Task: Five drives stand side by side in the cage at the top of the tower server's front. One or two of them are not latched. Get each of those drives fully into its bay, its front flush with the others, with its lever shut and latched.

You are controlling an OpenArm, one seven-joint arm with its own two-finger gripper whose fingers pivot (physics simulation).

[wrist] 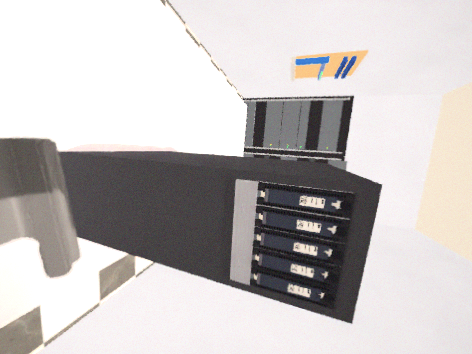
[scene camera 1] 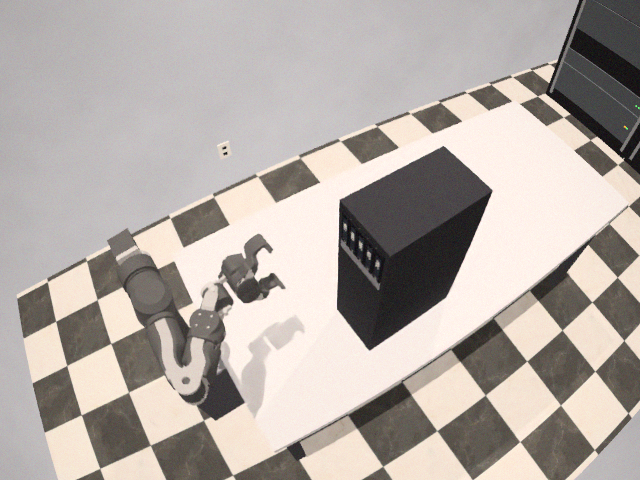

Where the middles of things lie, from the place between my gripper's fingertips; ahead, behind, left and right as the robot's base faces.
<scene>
The dark lever (wrist: 284, 221) is 170 mm ahead of my hand, 70 mm to the right of it and 20 mm above it. Round my hand: black tower server (scene camera 1: 422, 217) (320 mm ahead, 160 mm below, 110 mm to the right); drive cage (wrist: 246, 191) (260 mm ahead, 110 mm to the right, 20 mm above); arm base block (scene camera 1: 224, 397) (930 mm below, 280 mm behind, 220 mm to the left).
</scene>
